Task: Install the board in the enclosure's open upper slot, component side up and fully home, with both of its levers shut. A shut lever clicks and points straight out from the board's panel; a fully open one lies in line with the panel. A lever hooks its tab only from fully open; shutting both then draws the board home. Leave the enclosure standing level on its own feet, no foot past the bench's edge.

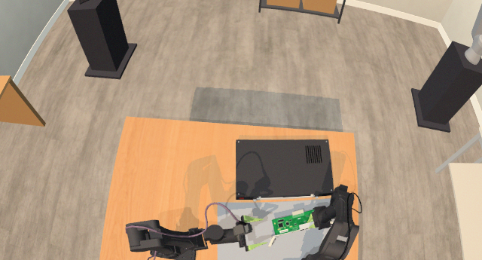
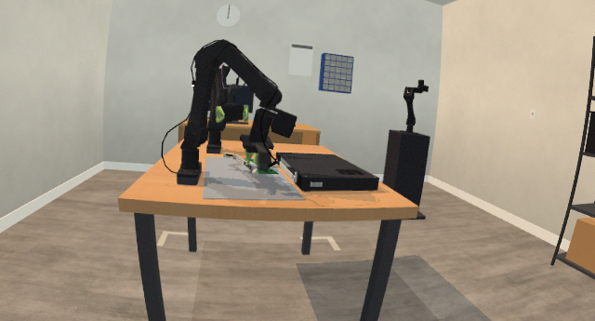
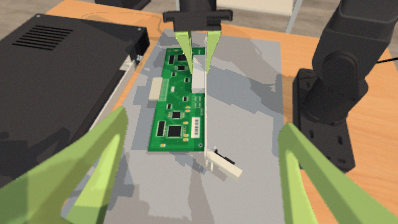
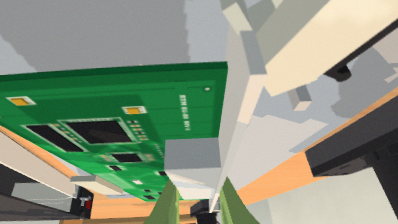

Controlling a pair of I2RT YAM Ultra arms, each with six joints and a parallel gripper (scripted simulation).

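The grey mat lies 3 cm behind my right hand, 9 cm to the left of it and 7 cm below it. From my right hand the other things lie so: black enclosure 24 cm ahead, 13 cm to the left, 3 cm below.
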